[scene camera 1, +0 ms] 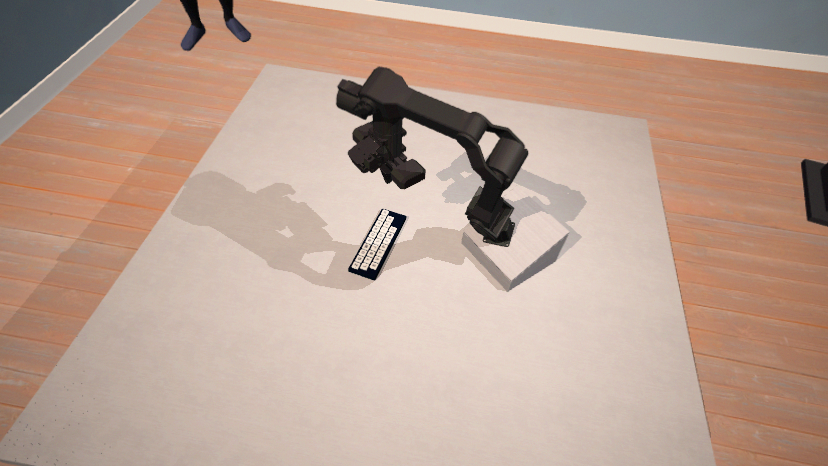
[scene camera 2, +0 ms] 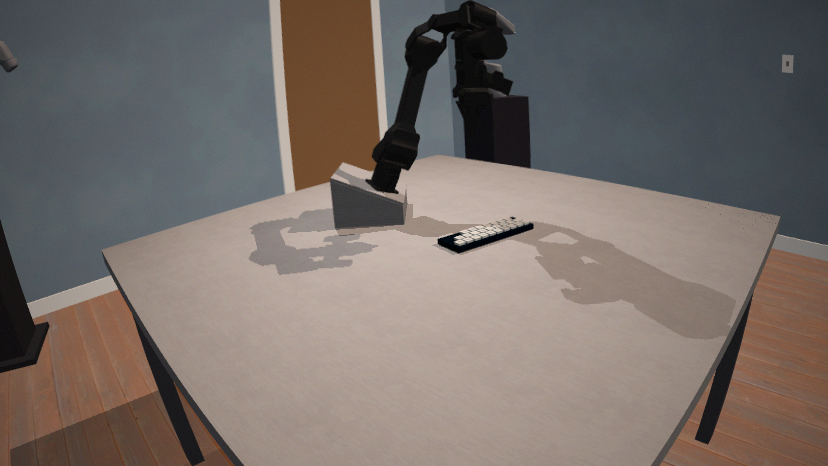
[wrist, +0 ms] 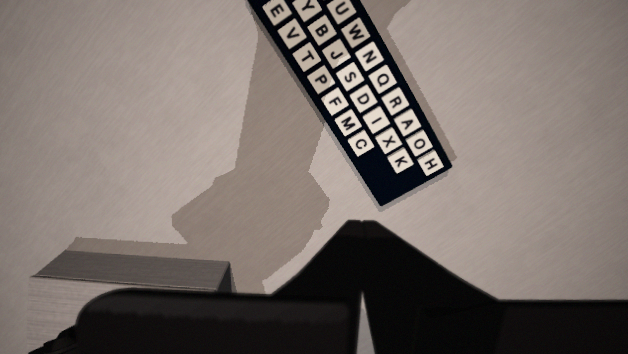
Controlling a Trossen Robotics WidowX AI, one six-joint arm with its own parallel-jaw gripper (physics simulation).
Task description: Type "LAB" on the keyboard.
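Where they show: gripper, fingertip midpoint: (scene camera 1: 388, 182) (scene camera 2: 473, 135) (wrist: 360, 234); arm's base, origin of the base link: (scene camera 1: 499, 232) (scene camera 2: 381, 187).
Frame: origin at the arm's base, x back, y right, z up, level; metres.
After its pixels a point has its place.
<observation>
The dark keyboard (scene camera 1: 398, 217) {x -0.260, y -0.012, z -0.062 m} (scene camera 2: 450, 242) {x -0.278, y -0.007, z -0.062 m} (wrist: 384, 185) {x -0.255, y -0.015, z -0.062 m} with white letter keys lies flat on the table. In the wrist view it runs diagonally from the top edge towards the fingertips, and its far end is cut off. The A key (wrist: 407, 123) {x -0.295, y -0.056, z -0.057 m} is in the right row near the H end. The B key (wrist: 321, 31) {x -0.269, y -0.150, z -0.057 m} is in the middle row near the top. The L key does not show in the wrist view. My gripper (scene camera 1: 389, 180) {x -0.254, y -0.089, z 0.140 m} (wrist: 360, 234) {x -0.254, y -0.089, z 0.140 m} is shut and empty. It hangs well above the table, its tips appearing just beyond the keyboard's near end.
The arm's base stands on a grey wedge block (scene camera 1: 524, 240) {x 0.063, y -0.007, z 0.011 m} (scene camera 2: 367, 205) {x -0.042, y 0.059, z -0.024 m} (wrist: 145, 270) {x -0.020, y -0.050, z -0.050 m} on the table (scene camera 1: 347, 358) {x -0.197, y -0.408, z -0.074 m} (scene camera 2: 405, 324) {x -0.492, y 0.216, z -0.075 m}. Arm shadows fall across the table and part of the keyboard. A dark pedestal (scene camera 2: 511, 133) stands behind the table. A person's feet (scene camera 1: 194, 35) show on the floor.
</observation>
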